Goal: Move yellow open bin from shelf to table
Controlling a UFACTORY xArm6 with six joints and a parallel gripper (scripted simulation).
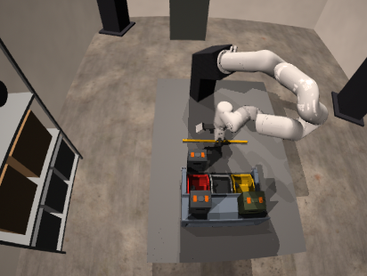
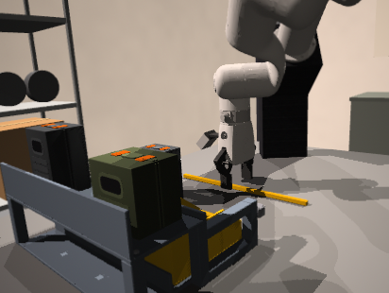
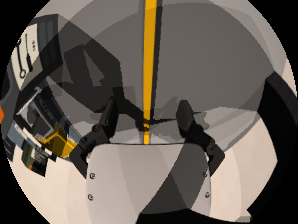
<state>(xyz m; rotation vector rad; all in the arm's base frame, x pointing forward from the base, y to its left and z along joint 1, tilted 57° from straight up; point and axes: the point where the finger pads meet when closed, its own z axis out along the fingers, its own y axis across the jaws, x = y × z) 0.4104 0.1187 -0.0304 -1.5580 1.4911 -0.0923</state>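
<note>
The yellow bar lies 2 cm below my hand. Also, from my hand: grey bin (29 cm ahead, 10 cm to the left, 2 cm above); then red bin (33 cm ahead, 1 cm to the right, 2 cm above); then yellow open bin (25 cm ahead, 21 cm to the left, 2 cm above).
</note>
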